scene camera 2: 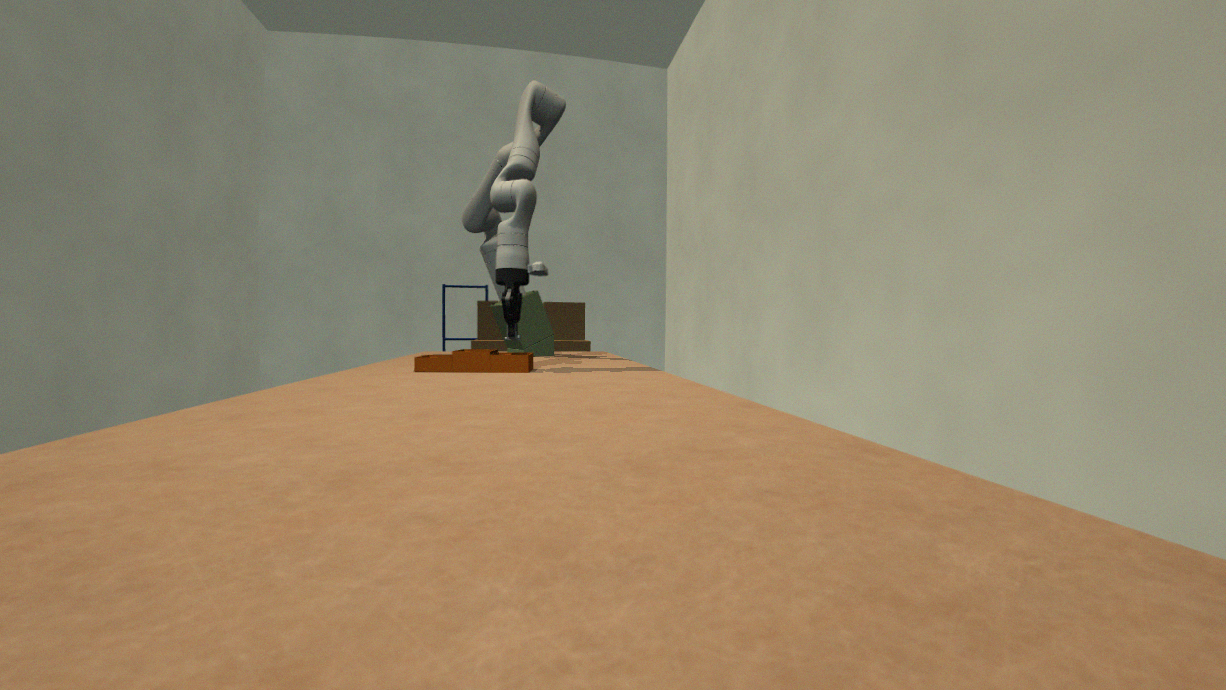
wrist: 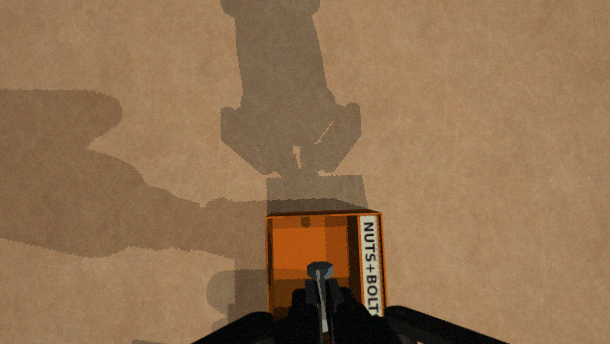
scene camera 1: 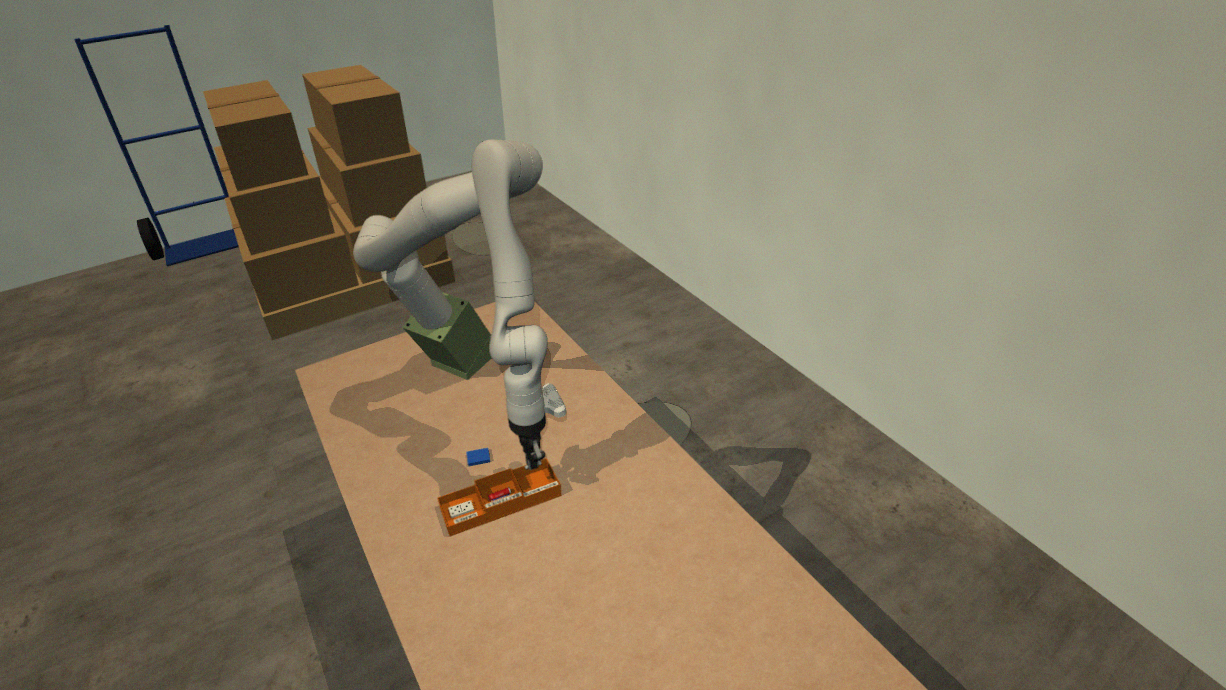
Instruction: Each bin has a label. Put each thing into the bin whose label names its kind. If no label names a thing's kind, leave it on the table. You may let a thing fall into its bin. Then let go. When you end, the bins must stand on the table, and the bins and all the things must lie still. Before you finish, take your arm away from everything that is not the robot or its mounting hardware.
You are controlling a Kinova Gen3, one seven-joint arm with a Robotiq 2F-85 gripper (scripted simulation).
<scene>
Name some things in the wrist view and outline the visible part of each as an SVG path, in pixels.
My gripper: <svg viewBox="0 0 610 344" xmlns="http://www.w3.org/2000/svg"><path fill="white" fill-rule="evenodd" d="M317 281L314 279L305 280L305 288L295 289L292 292L292 307L290 307L286 318L273 321L273 315L269 312L257 311L249 313L191 344L323 344L322 307ZM325 281L326 314L330 344L418 344L418 342L422 344L509 344L400 305L386 307L384 309L384 317L373 316L363 304L356 301L351 289L339 287L336 278Z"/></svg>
A grey bolt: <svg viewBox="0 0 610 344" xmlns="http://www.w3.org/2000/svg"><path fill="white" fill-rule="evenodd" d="M312 262L307 265L307 275L317 281L322 307L322 330L327 332L325 281L334 274L333 264L326 261Z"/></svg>
</scene>
